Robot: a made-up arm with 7 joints.
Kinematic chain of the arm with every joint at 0, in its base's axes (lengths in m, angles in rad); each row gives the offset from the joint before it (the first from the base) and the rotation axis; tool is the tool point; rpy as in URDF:
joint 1: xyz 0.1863 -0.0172 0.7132 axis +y
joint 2: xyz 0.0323 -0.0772 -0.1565 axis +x
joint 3: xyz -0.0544 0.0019 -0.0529 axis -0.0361 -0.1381 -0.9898
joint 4: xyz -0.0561 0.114 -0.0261 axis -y
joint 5: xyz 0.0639 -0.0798 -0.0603 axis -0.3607 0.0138 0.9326
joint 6: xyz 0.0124 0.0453 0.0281 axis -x
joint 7: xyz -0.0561 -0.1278 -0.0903 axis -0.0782 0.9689 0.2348
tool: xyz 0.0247 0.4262 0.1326 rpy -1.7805 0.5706 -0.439
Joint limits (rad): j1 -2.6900..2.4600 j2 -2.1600..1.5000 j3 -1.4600..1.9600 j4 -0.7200..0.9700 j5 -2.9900..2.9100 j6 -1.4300..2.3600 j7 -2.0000..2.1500
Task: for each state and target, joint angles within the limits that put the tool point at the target. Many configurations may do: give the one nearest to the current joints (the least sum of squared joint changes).
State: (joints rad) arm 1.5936 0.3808 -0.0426 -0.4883 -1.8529 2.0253 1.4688
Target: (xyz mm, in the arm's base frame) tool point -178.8 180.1 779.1
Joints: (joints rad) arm 0.7978 0.7485 0.0057 -0.7200 -1.6676 2.3600 1.5720
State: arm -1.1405 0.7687 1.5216 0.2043 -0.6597 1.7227 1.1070
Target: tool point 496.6 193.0 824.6
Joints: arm -1.1646 1.5000 0.8518 0.5130 -0.8114 1.5911 1.0331
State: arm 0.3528 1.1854 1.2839 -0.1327 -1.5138 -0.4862 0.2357
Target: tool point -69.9 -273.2 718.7
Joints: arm 0.7970 1.1185 1.6035 0.0047 -1.9930 -0.5933 0.2482
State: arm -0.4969 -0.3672 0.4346 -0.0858 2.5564 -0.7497 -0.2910
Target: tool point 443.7 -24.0 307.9
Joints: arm -1.1740 -0.5377 0.8268 0.3631 2.1232 -0.4935 -0.1645
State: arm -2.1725 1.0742 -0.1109 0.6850 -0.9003 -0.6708 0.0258
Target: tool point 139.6 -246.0 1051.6
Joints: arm -2.6010 1.3502 0.7104 0.1531 -1.5188 -0.0060 0.3116
